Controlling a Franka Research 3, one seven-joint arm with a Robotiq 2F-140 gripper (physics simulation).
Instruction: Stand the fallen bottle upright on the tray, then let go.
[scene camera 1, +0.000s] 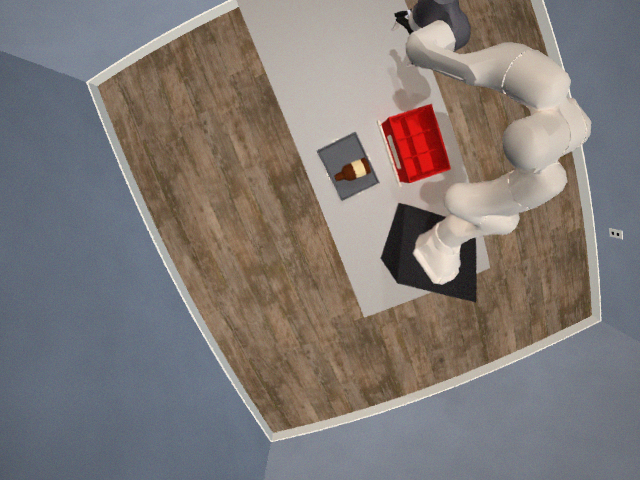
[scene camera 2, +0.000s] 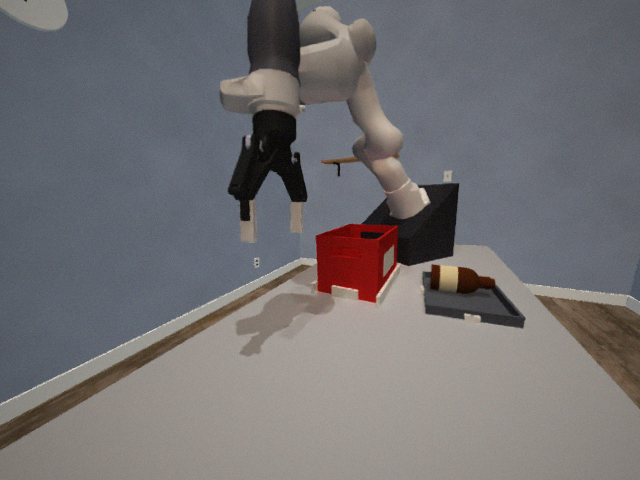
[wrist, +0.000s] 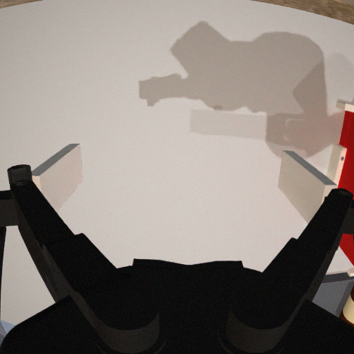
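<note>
A brown bottle (scene camera 1: 353, 169) (scene camera 2: 459, 279) with a cream label lies on its side on the grey tray (scene camera 1: 332, 157) (scene camera 2: 452, 311). In scene camera 2 its neck points right, and its base end is near the tray side that faces the red crate. In the wrist view, part of the bottle (wrist: 349, 309) shows at the lower right edge. My gripper (scene camera 2: 272, 224) (wrist: 181, 164) is open and empty. It hangs in the air above the table, on the far side of the crate from the robot's base and well away from the bottle.
A red divided crate (scene camera 1: 417, 144) (scene camera 2: 347, 263) (wrist: 347, 150) stands beside the tray, with low white strips at its foot. The black wedge-shaped base (scene camera 1: 413, 268) (scene camera 2: 436, 227) carries the arm at the table's end. The table (scene camera 1: 320, 77) (scene camera 2: 330, 392) is long and pale grey.
</note>
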